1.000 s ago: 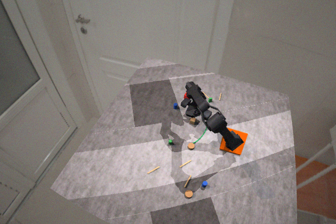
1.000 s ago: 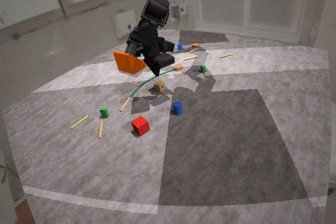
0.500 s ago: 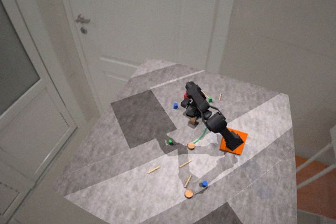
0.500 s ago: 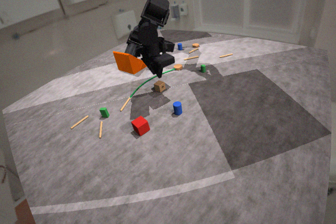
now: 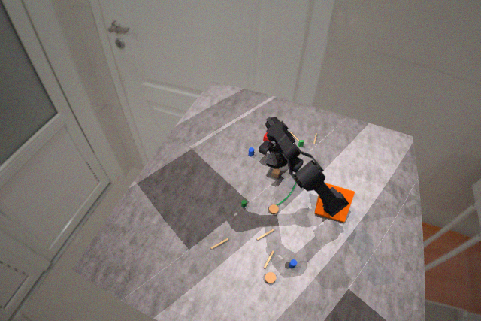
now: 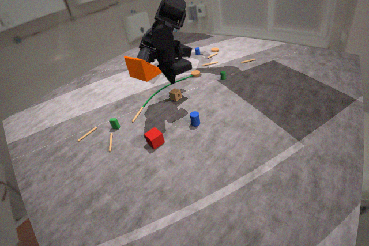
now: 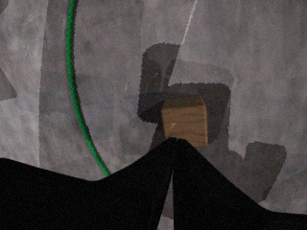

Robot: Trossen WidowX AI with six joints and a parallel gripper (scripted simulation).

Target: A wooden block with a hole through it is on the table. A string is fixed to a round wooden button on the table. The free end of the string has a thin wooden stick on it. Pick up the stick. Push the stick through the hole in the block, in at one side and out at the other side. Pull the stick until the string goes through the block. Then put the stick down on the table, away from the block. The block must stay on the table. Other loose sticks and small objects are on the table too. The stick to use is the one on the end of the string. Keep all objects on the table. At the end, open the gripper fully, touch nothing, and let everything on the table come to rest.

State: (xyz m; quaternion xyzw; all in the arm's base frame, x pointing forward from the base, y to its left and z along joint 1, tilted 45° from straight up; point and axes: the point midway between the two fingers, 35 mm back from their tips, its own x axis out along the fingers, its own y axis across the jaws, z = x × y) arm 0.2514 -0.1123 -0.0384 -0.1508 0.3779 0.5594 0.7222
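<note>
Now: gripper tip 40 mm above the wooden block. Round my gripper tip: red cube (210 mm to the right, 80 mm ahead, 40 mm below); green cylinder (180 mm to the left, 100 mm ahead, 40 mm below); thin wooden stick (120 mm to the right, 70 mm behind, 60 mm below).
</note>
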